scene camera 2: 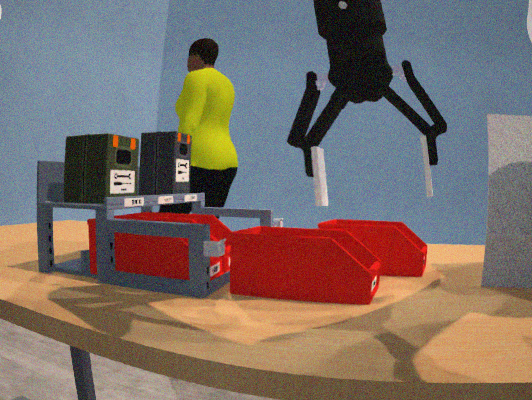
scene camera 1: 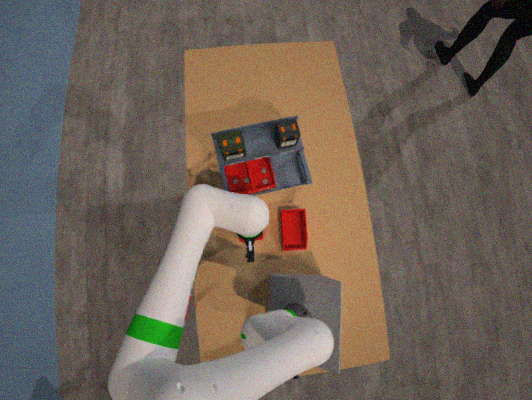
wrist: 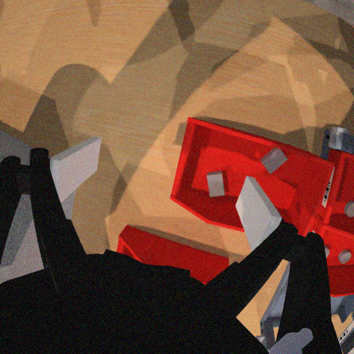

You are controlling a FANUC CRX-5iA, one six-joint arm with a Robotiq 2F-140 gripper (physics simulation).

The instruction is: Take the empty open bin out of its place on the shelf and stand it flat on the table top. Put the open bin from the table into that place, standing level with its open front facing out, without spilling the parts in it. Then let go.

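Frame: origin at the arm's base, x ahead, y left, z up, level; centimetres.
Seen in the pictures: gripper, fingertip midpoint: (scene camera 2: pixel 376 200).
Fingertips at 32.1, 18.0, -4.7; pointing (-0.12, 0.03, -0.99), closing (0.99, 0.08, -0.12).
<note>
Offsets run from my fingertips to a thing's top centre, as dx, dy, dz. Level surfaces: height alone.
The empty open red bin @[+4.0, -19.0, -4.1] (scene camera 1: pixel 294 229) (scene camera 2: pixel 387 247) (wrist: pixel 175 255) stands flat on the table top @[dz -11.6] (scene camera 1: pixel 260 75). The red bin with parts @[+8.2, +0.2, -4.1] (scene camera 2: pixel 300 265) (wrist: pixel 305 172) stands level on the table close to the shelf (scene camera 1: pixel 260 142) (scene camera 2: pixel 102 250); the arm mostly covers it in scene camera 1. Two grey blocks (wrist: pixel 216 183) (wrist: pixel 274 160) lie in it. An unoccupied place shows at the right of the shelf's lower level in scene camera 1. My gripper (scene camera 1: pixel 250 259) (scene camera 2: pixel 377 200) (wrist: pixel 169 172) is wide open and empty, above the bins and apart from them.
Two red bins with round parts @[+28.1, +5.5, -3.5] (scene camera 1: pixel 236 177) @[+30.7, -4.3, -3.5] (scene camera 1: pixel 261 172) occupy the lower shelf. A green case @[+37.7, +7.3, +8.1] (scene camera 1: pixel 232 145) (scene camera 2: pixel 100 167) and a dark case @[+42.8, -15.3, +10.6] (scene camera 1: pixel 288 134) (scene camera 2: pixel 165 162) stand on the upper level. A grey block (scene camera 1: pixel 325 300) (scene camera 2: pixel 510 240) stands beyond the bins. A person (scene camera 2: pixel 207 120) stands behind the table.
</note>
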